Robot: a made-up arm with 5 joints. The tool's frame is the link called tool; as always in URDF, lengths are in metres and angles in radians.
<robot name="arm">
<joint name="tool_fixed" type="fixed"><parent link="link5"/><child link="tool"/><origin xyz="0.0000 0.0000 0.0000" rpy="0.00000 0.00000 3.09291"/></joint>
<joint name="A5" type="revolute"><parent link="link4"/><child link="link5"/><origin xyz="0.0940 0.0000 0.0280" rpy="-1.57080 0.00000 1.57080"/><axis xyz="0 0 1"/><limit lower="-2.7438" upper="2.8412" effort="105" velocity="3.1"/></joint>
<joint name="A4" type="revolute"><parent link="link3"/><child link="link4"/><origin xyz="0.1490 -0.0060 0.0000" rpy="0.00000 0.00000 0.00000"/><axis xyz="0 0 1"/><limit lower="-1.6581" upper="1.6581" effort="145" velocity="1.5"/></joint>
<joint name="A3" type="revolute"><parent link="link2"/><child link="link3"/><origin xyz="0.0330 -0.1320 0.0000" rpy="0.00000 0.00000 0.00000"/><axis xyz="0 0 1"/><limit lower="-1.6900" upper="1.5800" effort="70" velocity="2.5"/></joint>
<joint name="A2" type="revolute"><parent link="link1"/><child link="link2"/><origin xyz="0.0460 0.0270 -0.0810" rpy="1.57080 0.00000 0.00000"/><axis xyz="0 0 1"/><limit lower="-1.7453" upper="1.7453" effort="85" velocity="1.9"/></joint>
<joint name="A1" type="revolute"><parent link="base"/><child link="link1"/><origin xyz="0.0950 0.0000 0.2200" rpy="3.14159 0.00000 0.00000"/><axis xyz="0 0 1"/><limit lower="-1.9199" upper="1.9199" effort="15" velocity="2.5"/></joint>
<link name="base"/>
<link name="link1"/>
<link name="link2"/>
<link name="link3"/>
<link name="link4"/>
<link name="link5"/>
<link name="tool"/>
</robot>
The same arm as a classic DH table. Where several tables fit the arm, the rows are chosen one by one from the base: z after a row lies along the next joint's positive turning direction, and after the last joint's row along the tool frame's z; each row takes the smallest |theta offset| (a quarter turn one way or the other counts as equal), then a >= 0, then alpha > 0; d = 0 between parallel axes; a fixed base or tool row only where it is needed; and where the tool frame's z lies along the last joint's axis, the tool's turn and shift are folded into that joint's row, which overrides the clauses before.
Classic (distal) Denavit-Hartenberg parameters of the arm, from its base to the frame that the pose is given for. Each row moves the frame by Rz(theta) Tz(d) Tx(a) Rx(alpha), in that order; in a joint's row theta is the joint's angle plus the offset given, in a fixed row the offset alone. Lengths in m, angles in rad.
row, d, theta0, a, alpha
base (fixed), 0, 0, 0.095, 3.1416
A1, -0.301, 0, 0.046, 1.5708
A2, 0, -1.3258, 0.1361, 0
A3, 0, 1.2856, 0.1491, 0
A4, 0.001, -1.5305, 0, 1.5708
A5, -0.094, -0.0487, 0, 0
Joint limits (rad, base to tool): -1.9199..1.9199 -1.7453..1.7453 -1.69..1.58 -1.6581..1.6581 -2.7438..2.8412

